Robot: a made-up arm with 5 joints. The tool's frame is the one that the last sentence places.
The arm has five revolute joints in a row. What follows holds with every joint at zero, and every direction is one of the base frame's. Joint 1 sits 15.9 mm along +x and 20.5 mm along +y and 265.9 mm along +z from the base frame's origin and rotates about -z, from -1.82 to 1.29 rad. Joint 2 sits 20.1 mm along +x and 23.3 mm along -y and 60 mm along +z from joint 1 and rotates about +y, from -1.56 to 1.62 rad. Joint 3 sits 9.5 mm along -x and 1.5 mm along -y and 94.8 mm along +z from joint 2 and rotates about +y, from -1.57 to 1.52 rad. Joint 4 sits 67 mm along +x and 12.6 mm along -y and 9.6 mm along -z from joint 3 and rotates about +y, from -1.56 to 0.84 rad. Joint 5 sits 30.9 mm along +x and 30.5 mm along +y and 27.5 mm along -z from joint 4 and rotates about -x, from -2.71 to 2.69 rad. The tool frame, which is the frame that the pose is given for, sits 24.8 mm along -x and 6 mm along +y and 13.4 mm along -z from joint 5; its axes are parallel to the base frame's.
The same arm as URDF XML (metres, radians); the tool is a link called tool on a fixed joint. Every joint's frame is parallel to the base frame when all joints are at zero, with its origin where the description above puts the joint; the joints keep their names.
<robot name="arm">
<link name="base"/>
<link name="link1"/>
<link name="link2"/>
<link name="link3"/>
<link name="link4"/>
<link name="link5"/>
<link name="tool"/>
<joint name="joint 1" type="revolute"><parent link="base"/><child link="link1"/><origin xyz="0.0159 0.0205 0.2659" rpy="0 0 0"/><axis xyz="0 0 -1"/><limit lower="-1.82" upper="1.29"/></joint>
<joint name="joint 2" type="revolute"><parent link="link1"/><child link="link2"/><origin xyz="0.0201 -0.0233 0.06" rpy="0 0 0"/><axis xyz="0 1 0"/><limit lower="-1.56" upper="1.62"/></joint>
<joint name="joint 3" type="revolute"><parent link="link2"/><child link="link3"/><origin xyz="-0.0095 -0.0015 0.0948" rpy="0 0 0"/><axis xyz="0 1 0"/><limit lower="-1.57" upper="1.52"/></joint>
<joint name="joint 4" type="revolute"><parent link="link3"/><child link="link4"/><origin xyz="0.067 -0.0126 -0.0096" rpy="0 0 0"/><axis xyz="0 1 0"/><limit lower="-1.56" upper="0.84"/></joint>
<joint name="joint 5" type="revolute"><parent link="link4"/><child link="link5"/><origin xyz="0.0309 0.0305 -0.0275" rpy="0 0 0"/><axis xyz="-1 0 0"/><limit lower="-2.71" upper="2.69"/></joint>
<joint name="tool_joint" type="fixed"><parent link="link5"/><child link="tool"/><origin xyz="-0.0248 0.006 -0.0134" rpy="0 0 0"/></joint>
</robot>

